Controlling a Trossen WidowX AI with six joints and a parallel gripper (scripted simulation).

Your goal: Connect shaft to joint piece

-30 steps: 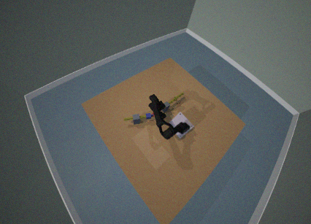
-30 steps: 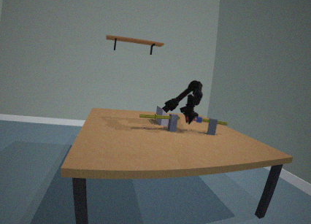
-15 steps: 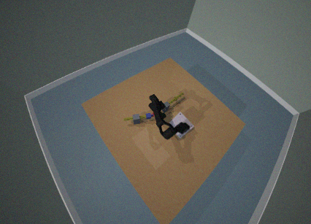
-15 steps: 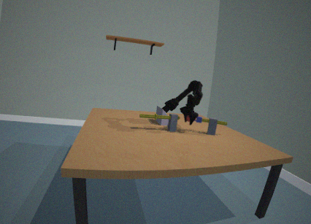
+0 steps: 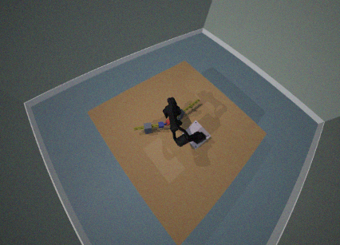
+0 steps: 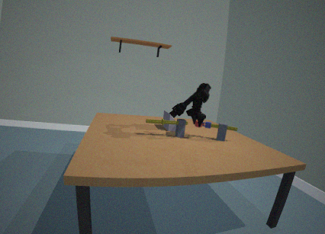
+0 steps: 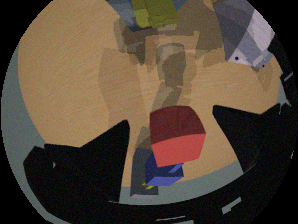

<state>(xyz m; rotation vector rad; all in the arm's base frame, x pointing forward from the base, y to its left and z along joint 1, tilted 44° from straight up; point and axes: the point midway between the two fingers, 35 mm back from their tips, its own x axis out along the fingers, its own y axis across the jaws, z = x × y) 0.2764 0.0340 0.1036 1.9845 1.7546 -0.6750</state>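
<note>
Now: gripper tip 20 mm to the right of the red joint piece and 10 mm below it.
</note>
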